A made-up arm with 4 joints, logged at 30 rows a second.
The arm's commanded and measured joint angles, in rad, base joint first. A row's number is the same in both.
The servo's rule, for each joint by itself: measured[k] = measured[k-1] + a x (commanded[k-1-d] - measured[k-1]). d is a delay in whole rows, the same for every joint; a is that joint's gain. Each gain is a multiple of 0.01, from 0.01 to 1. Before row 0 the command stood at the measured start. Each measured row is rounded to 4 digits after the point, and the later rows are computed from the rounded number. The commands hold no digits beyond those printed.
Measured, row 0:
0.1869, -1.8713, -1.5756, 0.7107
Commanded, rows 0 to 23:
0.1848, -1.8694, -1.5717, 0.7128
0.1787, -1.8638, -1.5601, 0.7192
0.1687, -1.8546, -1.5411, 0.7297
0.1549, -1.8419, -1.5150, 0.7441
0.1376, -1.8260, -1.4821, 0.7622
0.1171, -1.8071, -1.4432, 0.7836
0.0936, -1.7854, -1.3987, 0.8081
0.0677, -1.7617, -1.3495, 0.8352
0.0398, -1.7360, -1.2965, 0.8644
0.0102, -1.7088, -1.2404, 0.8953
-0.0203, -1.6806, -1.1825, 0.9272
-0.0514, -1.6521, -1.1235, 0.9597
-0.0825, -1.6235, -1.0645, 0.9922
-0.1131, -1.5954, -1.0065, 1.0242
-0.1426, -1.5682, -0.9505, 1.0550
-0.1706, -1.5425, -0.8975, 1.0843
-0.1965, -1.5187, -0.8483, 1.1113
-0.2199, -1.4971, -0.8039, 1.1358
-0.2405, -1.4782, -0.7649, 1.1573
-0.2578, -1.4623, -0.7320, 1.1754
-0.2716, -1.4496, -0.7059, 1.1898
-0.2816, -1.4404, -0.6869, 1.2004
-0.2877, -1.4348, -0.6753, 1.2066
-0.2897, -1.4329, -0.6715, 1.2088
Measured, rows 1 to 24:
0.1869, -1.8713, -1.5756, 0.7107
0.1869, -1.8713, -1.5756, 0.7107
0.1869, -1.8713, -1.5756, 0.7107
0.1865, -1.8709, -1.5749, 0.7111
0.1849, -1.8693, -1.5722, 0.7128
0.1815, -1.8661, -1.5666, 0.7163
0.1759, -1.8608, -1.5573, 0.7221
0.1679, -1.8531, -1.5438, 0.7305
0.1572, -1.8430, -1.5257, 0.7417
0.1438, -1.8303, -1.5028, 0.7556
0.1278, -1.8152, -1.4752, 0.7723
0.1093, -1.7978, -1.4430, 0.7916
0.0885, -1.7782, -1.4065, 0.8134
0.0657, -1.7567, -1.3662, 0.8373
0.0411, -1.7337, -1.3225, 0.8630
0.0151, -1.7095, -1.2761, 0.8901
-0.0118, -1.6844, -1.2276, 0.9183
-0.0393, -1.6588, -1.1777, 0.9470
-0.0669, -1.6332, -1.1273, 0.9758
-0.0941, -1.6080, -1.0771, 1.0043
-0.1205, -1.5836, -1.0279, 1.0319
-0.1457, -1.5604, -0.9806, 1.0582
-0.1692, -1.5388, -0.9359, 1.0828
-0.1907, -1.5192, -0.8945, 1.1053
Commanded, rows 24 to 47:
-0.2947, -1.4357, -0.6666, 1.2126
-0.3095, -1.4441, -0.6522, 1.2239
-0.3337, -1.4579, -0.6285, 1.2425
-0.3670, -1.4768, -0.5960, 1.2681
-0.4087, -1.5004, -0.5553, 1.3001
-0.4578, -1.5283, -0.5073, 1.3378
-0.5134, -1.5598, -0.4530, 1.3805
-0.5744, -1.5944, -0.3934, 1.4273
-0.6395, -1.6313, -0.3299, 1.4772
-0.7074, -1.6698, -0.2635, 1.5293
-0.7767, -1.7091, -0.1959, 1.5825
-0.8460, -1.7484, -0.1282, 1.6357
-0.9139, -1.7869, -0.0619, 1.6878
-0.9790, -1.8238, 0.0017, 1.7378
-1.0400, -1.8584, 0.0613, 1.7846
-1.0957, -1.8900, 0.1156, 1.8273
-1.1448, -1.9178, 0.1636, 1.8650
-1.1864, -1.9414, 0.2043, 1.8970
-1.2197, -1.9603, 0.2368, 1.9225
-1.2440, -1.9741, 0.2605, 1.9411
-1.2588, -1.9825, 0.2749, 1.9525
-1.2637, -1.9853, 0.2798, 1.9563
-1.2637, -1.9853, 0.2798, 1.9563
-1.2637, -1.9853, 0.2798, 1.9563
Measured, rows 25 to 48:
-0.2098, -1.5019, -0.8571, 1.1253
-0.2262, -1.4871, -0.8244, 1.1424
-0.2395, -1.4752, -0.7969, 1.1563
-0.2511, -1.4665, -0.7734, 1.1681
-0.2634, -1.4616, -0.7516, 1.1798
-0.2782, -1.4608, -0.7294, 1.1930
-0.2968, -1.4643, -0.7054, 1.2088
-0.3203, -1.4722, -0.6784, 1.2280
-0.3492, -1.4845, -0.6476, 1.2511
-0.3837, -1.5011, -0.6126, 1.2783
-0.4237, -1.5216, -0.5731, 1.3096
-0.4690, -1.5457, -0.5293, 1.3448
-0.5191, -1.5730, -0.4815, 1.3835
-0.5732, -1.6029, -0.4301, 1.4253
-0.6305, -1.6349, -0.3758, 1.4695
-0.6900, -1.6683, -0.3193, 1.5153
-0.7507, -1.7025, -0.2615, 1.5620
-0.8115, -1.7368, -0.2034, 1.6087
-0.8712, -1.7705, -0.1460, 1.6546
-0.9287, -1.8029, -0.0903, 1.6988
-0.9828, -1.8334, -0.0373, 1.7404
-1.0325, -1.8613, 0.0120, 1.7786
-1.0769, -1.8861, 0.0567, 1.8127
-1.1151, -1.9073, 0.0960, 1.8421

